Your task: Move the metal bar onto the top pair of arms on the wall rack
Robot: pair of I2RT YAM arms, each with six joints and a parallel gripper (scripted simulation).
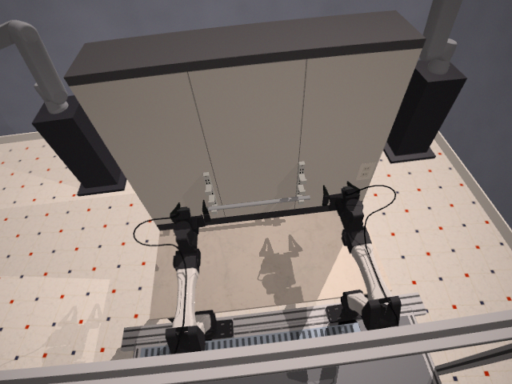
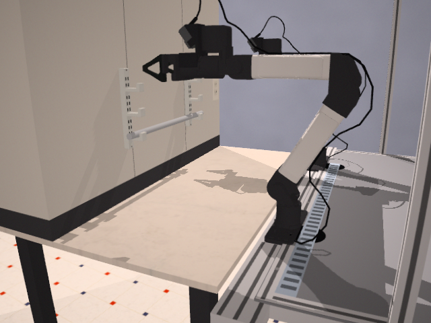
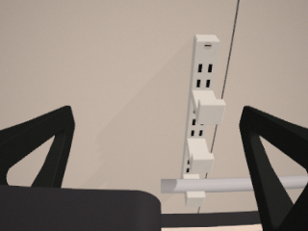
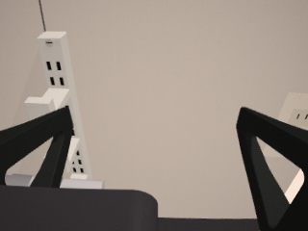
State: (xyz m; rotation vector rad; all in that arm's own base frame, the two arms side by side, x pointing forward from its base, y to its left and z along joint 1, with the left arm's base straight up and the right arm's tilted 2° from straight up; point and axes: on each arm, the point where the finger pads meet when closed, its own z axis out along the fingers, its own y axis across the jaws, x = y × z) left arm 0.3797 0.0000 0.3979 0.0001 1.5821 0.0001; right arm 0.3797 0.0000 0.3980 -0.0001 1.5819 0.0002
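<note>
Now: the metal bar 11 cm ahead of my left hand, 26 cm to the right of it and 20 cm below it. Round my left hand: socket plate: 15 cm ahead, 78 cm to the right, 12 cm below; beige wall panel: 27 cm ahead, 27 cm to the right, 3 cm above; dark baseboard: 16 cm ahead, 27 cm to the right, 39 cm below.
The metal bar lies 320 mm to the left of my right hand, 200 mm below it and 100 mm ahead of it. Round my right hand: socket plate (200 mm to the right, 150 mm ahead, 120 mm below); then beige wall panel (300 mm to the left, 270 mm ahead, 30 mm above); then dark baseboard (390 mm below, 300 mm to the left, 150 mm ahead).
</note>
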